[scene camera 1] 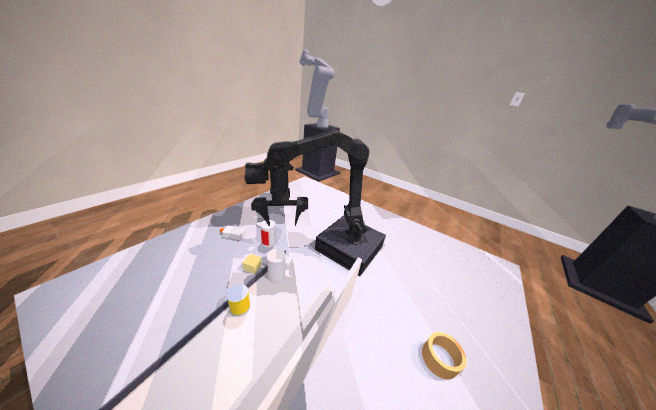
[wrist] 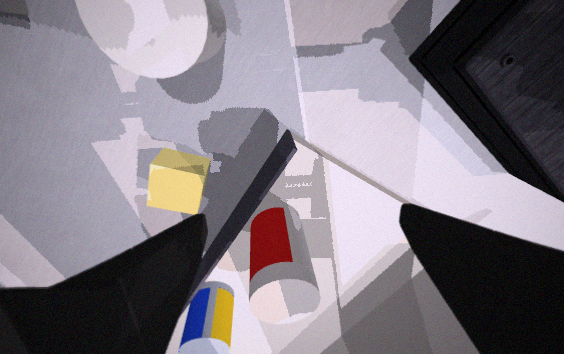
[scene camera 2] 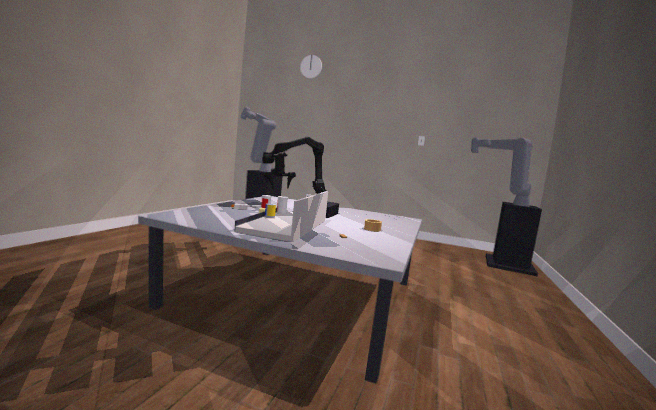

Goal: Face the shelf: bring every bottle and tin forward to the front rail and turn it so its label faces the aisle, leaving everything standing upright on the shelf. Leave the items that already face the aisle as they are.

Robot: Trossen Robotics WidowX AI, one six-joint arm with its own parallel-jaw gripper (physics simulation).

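Frame: origin at the arm's base, x back, y right, z up, level; millimetres.
Seen in the pictures: gripper, fingertip midpoint: point(scene camera 1: 282, 225) point(wrist: 302, 217) point(scene camera 2: 280, 188); arm's base at its link origin: point(scene camera 1: 354, 238).
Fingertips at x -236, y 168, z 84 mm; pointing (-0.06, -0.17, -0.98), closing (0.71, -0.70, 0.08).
Pixels of each thing's top centre, then the offset from my fingertips to it. Level surfaces: height alone.
- shelf at its surface level: dz -131 mm
- blue tin at its top centre: point(wrist: 204, 351) point(scene camera 1: 237, 292) point(scene camera 2: 270, 204) dx -231, dy -93, dz -62 mm
- yellow block at its top centre: point(wrist: 175, 191) point(scene camera 1: 252, 259) dx -110, dy +35, dz -120 mm
- white item with an orange end, top centre: point(scene camera 1: 231, 229) point(scene camera 2: 239, 204) dx -74, dy +251, dz -130 mm
- orange ring at its top centre: point(scene camera 1: 447, 350) point(scene camera 2: 373, 220) dx +67, dy -591, dz -107 mm
My gripper point(scene camera 1: 283, 224) point(scene camera 2: 281, 186) point(wrist: 302, 217) is open and empty, above the table near the shelf's far end. A white tin point(scene camera 1: 276, 267) point(scene camera 2: 282, 205) point(wrist: 287, 295) with a red label patch stands on the shelf point(scene camera 1: 267, 335) point(scene camera 2: 265, 231); in the wrist view the patch shows on its upper left side. A shorter yellow and blue tin point(scene camera 1: 238, 301) point(scene camera 2: 270, 210) point(wrist: 207, 320) stands close to the dark front rail point(scene camera 1: 175, 343) point(wrist: 245, 215), blue nearer the rail. Another white tin point(scene camera 1: 266, 235) point(scene camera 2: 265, 201) point(wrist: 145, 30) with a red label stands outside, beyond the rail's far end.
A yellow block point(scene camera 1: 251, 263) point(wrist: 175, 187) lies outside the rail. A white item with an orange end point(scene camera 1: 233, 233) lies farther out. The cream back panel point(scene camera 1: 345, 292) point(scene camera 2: 312, 212) rises behind the shelf. The black arm base point(scene camera 1: 350, 242) and an orange ring point(scene camera 1: 446, 372) point(scene camera 2: 373, 227) are beyond it.
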